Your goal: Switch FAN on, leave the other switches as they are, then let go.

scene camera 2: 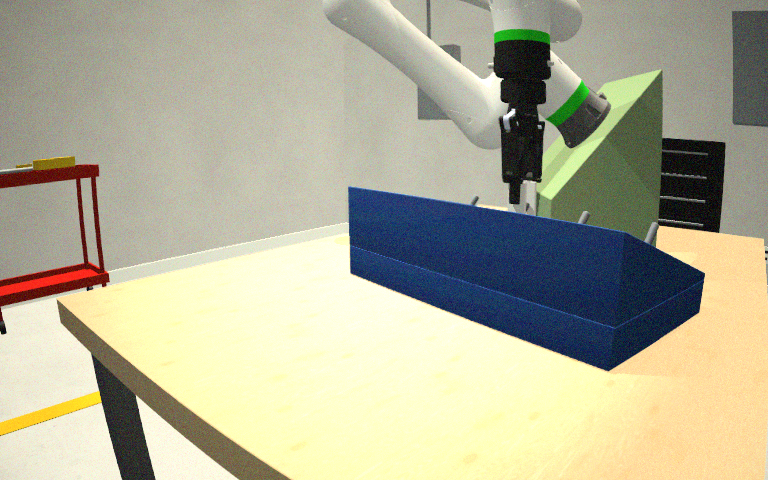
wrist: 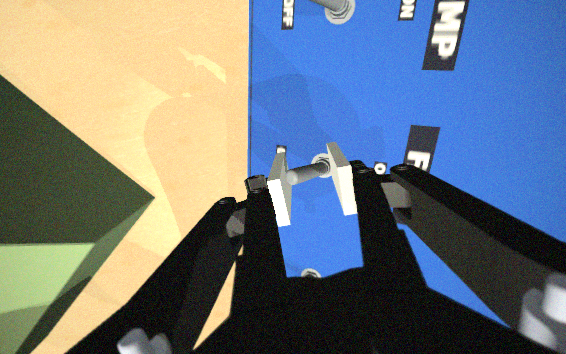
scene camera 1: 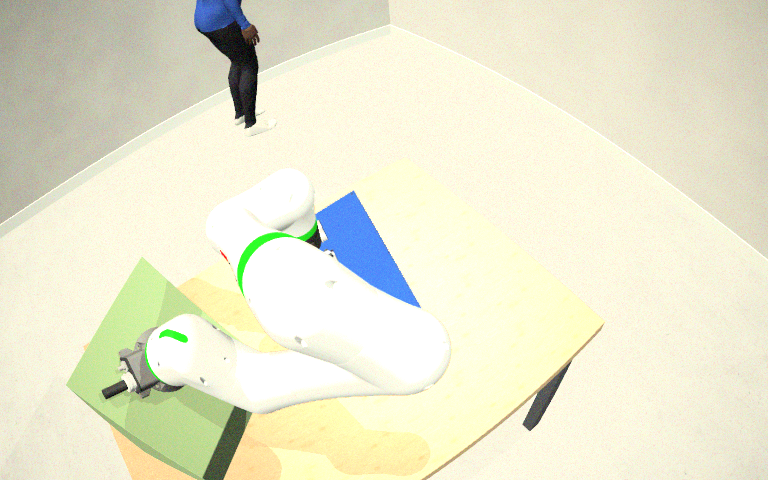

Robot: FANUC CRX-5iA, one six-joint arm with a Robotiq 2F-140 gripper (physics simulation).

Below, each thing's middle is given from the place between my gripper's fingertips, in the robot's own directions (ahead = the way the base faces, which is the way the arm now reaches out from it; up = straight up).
Right now the blue switch panel (scene camera 2: pixel 600 296) is 100 mm ahead of my hand, 10 mm to the left of it and 10 mm below it.
